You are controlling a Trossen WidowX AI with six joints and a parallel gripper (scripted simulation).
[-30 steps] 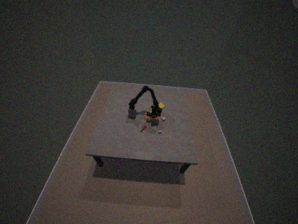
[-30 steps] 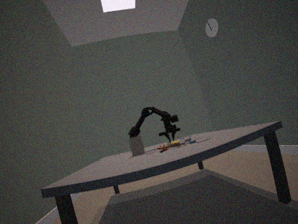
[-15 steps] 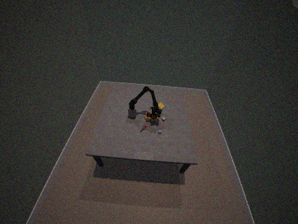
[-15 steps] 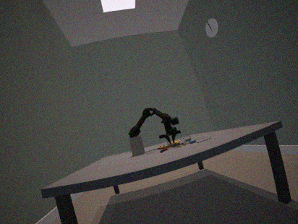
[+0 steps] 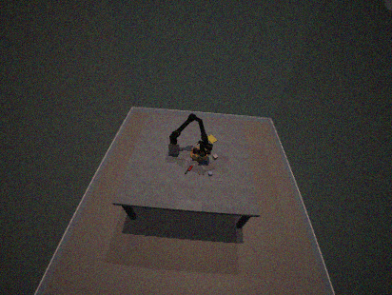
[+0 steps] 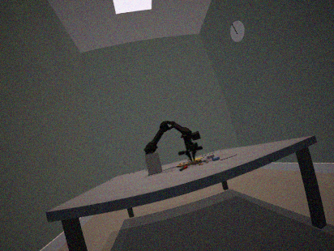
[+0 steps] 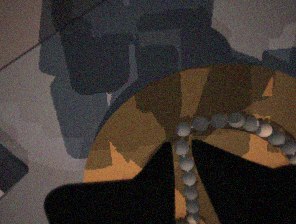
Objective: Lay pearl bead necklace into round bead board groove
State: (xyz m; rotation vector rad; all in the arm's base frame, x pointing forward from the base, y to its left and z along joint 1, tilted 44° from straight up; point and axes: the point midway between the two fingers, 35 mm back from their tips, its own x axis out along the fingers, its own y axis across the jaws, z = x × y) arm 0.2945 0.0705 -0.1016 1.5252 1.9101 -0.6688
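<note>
Right now the grey flat piece is 110 mm ahead of my gripper tip, 100 mm to the right of it and 10 mm below it. Also, from my gripper tip: red tool (100 mm behind, 180 mm to the right, 10 mm below); bluish piece (120 mm ahead, 190 mm to the right, 10 mm below); yellow object (90 mm ahead, 310 mm to the left, 10 mm below).
</note>
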